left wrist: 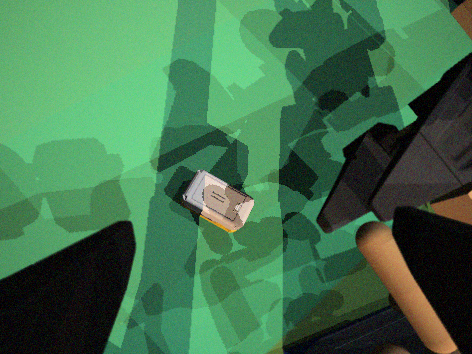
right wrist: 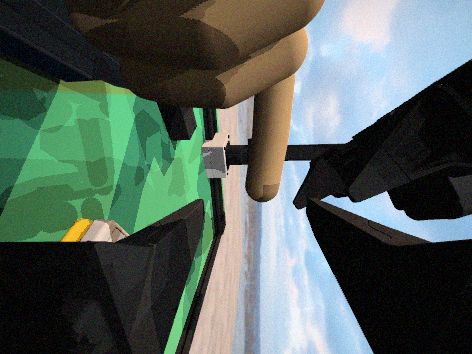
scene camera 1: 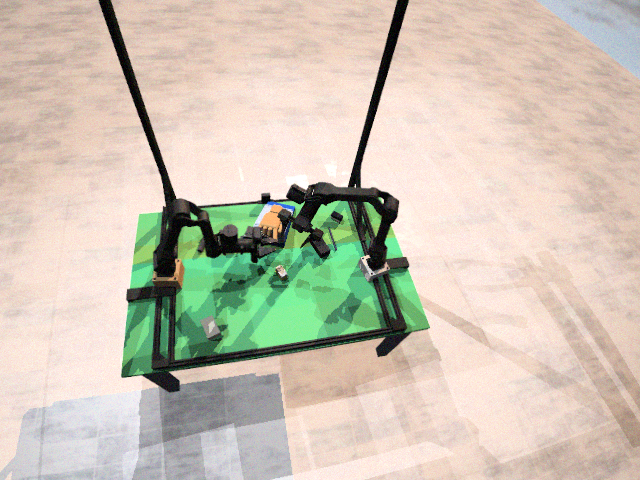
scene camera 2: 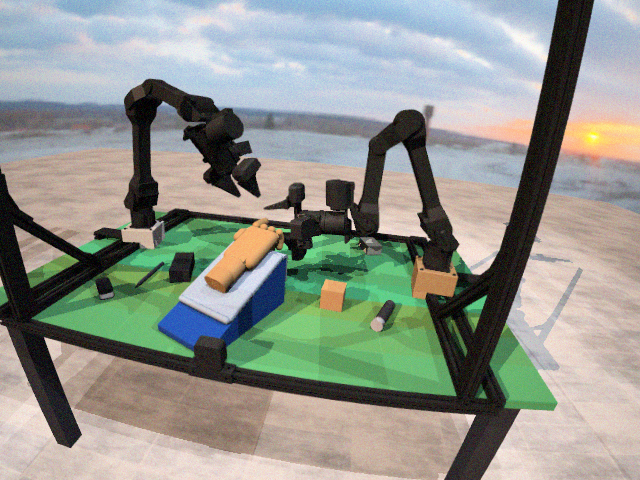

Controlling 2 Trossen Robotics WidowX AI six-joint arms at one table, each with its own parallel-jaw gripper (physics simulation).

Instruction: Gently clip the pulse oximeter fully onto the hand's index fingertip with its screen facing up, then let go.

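Pixels of known places: left gripper, between the fingertips: (left wrist: 264,227) (right wrist: 315,202) (scene camera 1: 290,242) (scene camera 2: 249,196); right gripper, between the fingertips: (left wrist: 343,221) (right wrist: 255,205) (scene camera 1: 276,245); left arm's base, origin of its link: (right wrist: 227,154) (scene camera 1: 375,263) (scene camera 2: 143,225); right arm's base, origin of its link: (scene camera 1: 166,269) (scene camera 2: 436,265).
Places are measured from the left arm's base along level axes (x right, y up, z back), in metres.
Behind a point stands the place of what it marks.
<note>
The pulse oximeter (scene camera 1: 280,271) @[x 0.117, y -0.027, z -0.401 m] (left wrist: 218,201) @[x 0.120, y -0.027, z -0.393 m] (right wrist: 95,231) @[x 0.147, y -0.033, z -0.399 m], pale with a yellow-orange underside, lies on the table, apart from both grippers; it does not show in scene camera 2. The orange hand (scene camera 1: 271,221) @[x 0.294, y 0.097, z -0.380 m] (scene camera 2: 248,253) @[x 0.351, y 0.076, z -0.375 m] rests on a sloped support. Its index finger (left wrist: 407,290) (right wrist: 271,140) points out past the support, with nothing on its tip. My left gripper (scene camera 2: 249,195) @[x 0.141, y 0.141, z -0.353 m] (left wrist: 264,227) @[x 0.141, y 0.141, z -0.353 m] is open and empty, high above the table, with the oximeter in view between its fingertips. My right gripper (right wrist: 255,205) @[x 0.177, y 0.090, z -0.397 m] is open beside the hand, its fingertips near the index fingertip.
The blue wedge (scene camera 2: 273,289) @[x 0.356, y -0.004, z -0.428 m] bears the hand. A black box (scene camera 1: 320,246) @[x 0.176, y -0.025, z -0.187 m] (scene camera 2: 181,267) @[x 0.230, y -0.025, z -0.192 m], a pen (scene camera 1: 332,238) @[x 0.213, y -0.051, z -0.105 m] (scene camera 2: 149,274) @[x 0.225, y -0.052, z -0.104 m] and a small black object (scene camera 1: 336,217) @[x 0.308, y -0.031, z -0.042 m] (scene camera 2: 104,288) @[x 0.343, y -0.029, z -0.046 m] lie to one side. An orange cube (scene camera 2: 333,295) @[x 0.349, y -0.019, z -0.560 m], a dark cylinder (scene camera 2: 382,316) @[x 0.408, y -0.033, z -0.659 m] and a grey block (scene camera 1: 210,327) @[x -0.021, y -0.029, z -0.736 m] (scene camera 2: 370,245) @[x 0.019, y -0.029, z -0.727 m] also stand about.
</note>
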